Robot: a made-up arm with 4 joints. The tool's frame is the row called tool.
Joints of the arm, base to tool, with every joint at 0 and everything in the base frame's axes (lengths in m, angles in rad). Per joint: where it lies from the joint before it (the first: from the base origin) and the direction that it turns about. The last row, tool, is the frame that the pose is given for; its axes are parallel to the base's.
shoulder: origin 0.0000 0.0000 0.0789 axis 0 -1 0
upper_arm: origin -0.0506 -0.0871 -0.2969 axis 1 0 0
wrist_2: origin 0.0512 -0.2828 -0.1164 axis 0 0 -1
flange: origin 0.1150 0.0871 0.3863 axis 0 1 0
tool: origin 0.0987 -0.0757 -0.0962
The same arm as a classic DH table. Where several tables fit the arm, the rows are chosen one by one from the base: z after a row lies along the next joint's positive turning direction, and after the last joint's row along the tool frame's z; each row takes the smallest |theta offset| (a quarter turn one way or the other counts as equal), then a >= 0, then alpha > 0; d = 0 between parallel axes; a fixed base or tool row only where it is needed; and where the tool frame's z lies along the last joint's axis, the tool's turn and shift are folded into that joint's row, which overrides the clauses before.
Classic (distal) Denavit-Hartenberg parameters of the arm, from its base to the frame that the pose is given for. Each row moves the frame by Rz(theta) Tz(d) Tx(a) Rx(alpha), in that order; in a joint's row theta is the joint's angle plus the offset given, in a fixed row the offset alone. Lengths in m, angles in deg.
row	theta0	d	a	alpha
base (fixed)	0	0.0789	0	90
shoulder	-90	0.0871	0.2969	-90
upper_arm	-90	0.0006	0.2828	-90
wrist_2	-90	-0.2699	0.115	90
flange	0	0.0114	0.0987	90
tool (fixed)	0	-0.0962	0	0

